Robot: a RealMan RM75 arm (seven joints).
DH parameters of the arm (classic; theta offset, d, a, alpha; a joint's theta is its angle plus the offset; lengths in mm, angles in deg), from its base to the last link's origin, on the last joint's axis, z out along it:
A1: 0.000 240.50 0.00 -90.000
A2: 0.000 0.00 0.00 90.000
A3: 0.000 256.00 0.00 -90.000
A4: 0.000 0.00 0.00 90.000
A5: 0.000 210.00 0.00 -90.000
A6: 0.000 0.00 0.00 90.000
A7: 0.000 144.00 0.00 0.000
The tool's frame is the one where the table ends.
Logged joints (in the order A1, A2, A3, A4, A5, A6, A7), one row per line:
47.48, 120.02, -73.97, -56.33, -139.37, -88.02, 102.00
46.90, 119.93, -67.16, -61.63, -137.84, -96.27, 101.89
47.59, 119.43, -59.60, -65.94, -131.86, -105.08, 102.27
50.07, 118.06, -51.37, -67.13, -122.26, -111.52, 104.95
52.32, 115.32, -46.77, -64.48, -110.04, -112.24, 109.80
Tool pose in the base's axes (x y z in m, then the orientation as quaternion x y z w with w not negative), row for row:
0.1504, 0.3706, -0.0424, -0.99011, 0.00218, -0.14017, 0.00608
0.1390, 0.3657, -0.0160, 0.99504, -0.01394, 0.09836, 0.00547
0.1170, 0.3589, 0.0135, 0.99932, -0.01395, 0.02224, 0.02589
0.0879, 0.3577, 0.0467, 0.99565, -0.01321, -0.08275, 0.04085
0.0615, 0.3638, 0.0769, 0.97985, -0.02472, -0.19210, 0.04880
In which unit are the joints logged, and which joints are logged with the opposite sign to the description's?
The joints are logged in degrees. Opposite sign: none.
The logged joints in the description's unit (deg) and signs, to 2 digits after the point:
47.48, 120.02, -73.97, -56.33, -139.37, -88.02, 102.00
46.90, 119.93, -67.16, -61.63, -137.84, -96.27, 101.89
47.59, 119.43, -59.60, -65.94, -131.86, -105.08, 102.27
50.07, 118.06, -51.37, -67.13, -122.26, -111.52, 104.95
52.32, 115.32, -46.77, -64.48, -110.04, -112.24, 109.80

